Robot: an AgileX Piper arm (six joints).
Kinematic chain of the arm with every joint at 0, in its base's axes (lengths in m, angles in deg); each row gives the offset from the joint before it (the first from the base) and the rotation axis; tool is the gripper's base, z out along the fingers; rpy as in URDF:
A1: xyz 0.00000 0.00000 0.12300 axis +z
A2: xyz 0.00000 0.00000 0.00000 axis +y
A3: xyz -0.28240 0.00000 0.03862 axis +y
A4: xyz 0.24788 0.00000 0.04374 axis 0.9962 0 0.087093
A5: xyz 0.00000 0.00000 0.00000 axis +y
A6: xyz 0.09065 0.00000 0.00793 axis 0.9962 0 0.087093
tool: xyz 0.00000 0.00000 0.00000 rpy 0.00 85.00 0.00
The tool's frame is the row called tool.
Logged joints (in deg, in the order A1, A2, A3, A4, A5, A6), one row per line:
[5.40, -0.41, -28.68, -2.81, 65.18, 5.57]
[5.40, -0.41, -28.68, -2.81, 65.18, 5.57]
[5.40, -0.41, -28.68, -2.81, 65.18, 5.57]
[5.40, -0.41, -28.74, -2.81, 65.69, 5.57]
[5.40, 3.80, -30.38, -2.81, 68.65, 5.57]
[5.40, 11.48, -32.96, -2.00, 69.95, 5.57]
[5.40, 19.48, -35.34, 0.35, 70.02, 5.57]
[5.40, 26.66, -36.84, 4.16, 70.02, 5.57]
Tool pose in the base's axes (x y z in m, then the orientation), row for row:
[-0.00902, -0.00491, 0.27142, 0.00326, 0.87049, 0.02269, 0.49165]
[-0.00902, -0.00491, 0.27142, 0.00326, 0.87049, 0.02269, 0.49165]
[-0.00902, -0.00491, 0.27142, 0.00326, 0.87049, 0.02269, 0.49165]
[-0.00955, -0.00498, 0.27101, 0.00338, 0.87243, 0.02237, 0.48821]
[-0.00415, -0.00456, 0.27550, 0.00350, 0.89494, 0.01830, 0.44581]
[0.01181, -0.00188, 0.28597, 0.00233, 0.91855, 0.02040, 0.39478]
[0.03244, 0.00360, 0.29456, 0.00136, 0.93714, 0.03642, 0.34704]
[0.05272, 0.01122, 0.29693, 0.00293, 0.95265, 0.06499, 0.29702]
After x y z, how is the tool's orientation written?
As a quaternion, x y z w.
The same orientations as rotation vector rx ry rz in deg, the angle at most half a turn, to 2 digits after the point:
[0.45, 121.06, 3.16]
[0.45, 121.06, 3.16]
[0.45, 121.06, 3.16]
[0.47, 121.51, 3.12]
[0.50, 127.02, 2.60]
[0.34, 133.46, 2.96]
[0.20, 139.28, 5.41]
[0.45, 145.10, 9.90]

